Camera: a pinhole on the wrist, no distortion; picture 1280 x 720 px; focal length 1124.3 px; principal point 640.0 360.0 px. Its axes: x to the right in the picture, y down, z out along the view. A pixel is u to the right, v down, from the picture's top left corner.
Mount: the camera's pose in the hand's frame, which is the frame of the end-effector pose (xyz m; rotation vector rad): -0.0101 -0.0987 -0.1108 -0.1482 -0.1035 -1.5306
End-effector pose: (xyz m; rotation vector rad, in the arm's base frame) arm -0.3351 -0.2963 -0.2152 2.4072 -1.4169 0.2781
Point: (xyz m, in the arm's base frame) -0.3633 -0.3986 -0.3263
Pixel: 209.9 522.1
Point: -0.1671 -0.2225 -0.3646
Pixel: outside the picture
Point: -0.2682 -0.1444 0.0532
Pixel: behind the camera
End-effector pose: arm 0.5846 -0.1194 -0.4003 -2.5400 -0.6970 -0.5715
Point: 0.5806 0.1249 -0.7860
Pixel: 765.5 136.3
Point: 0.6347 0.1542 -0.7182
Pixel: 798.2 314.3
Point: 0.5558 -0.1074 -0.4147
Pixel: 144.2 220.3
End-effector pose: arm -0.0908 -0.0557 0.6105 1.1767 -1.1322 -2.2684
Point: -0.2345 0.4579 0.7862
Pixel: outside the picture
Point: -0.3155 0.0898 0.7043
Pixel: 558.5 352.8
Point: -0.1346 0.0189 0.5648
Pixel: 697.1 429.1
